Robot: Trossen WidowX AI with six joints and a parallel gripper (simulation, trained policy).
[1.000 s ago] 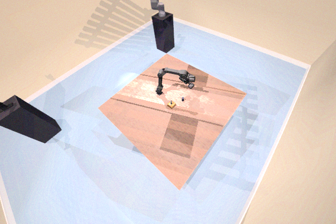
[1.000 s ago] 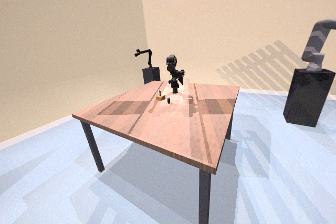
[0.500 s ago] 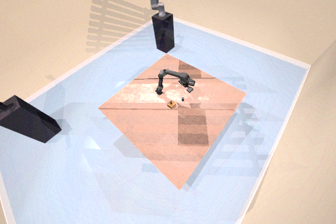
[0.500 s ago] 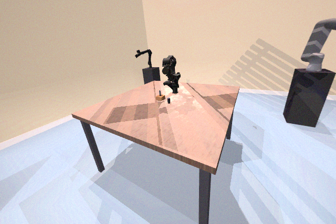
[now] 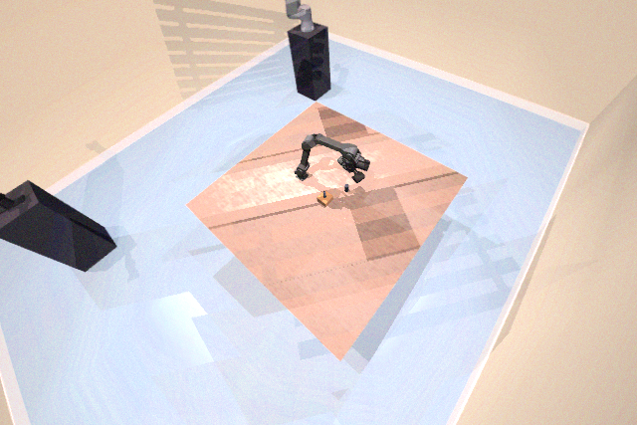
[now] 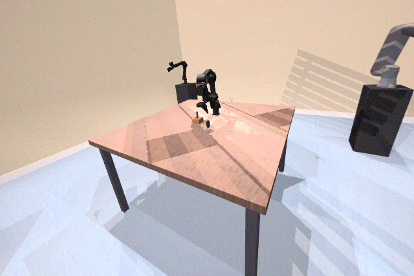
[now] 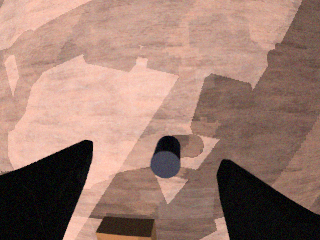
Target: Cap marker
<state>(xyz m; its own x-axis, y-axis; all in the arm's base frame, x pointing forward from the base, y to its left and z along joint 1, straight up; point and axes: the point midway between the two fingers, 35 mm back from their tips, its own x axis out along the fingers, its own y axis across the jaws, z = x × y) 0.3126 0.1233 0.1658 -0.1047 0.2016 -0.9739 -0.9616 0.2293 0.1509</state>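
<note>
The dark blue cap lies 40 mm to the right of my gripper tip and 110 mm below it. From my gripper tip the other things lie so: orange holder block (60 mm behind, 180 mm to the right, 110 mm below); then marker (60 mm behind, 180 mm to the right, 60 mm below).
</note>
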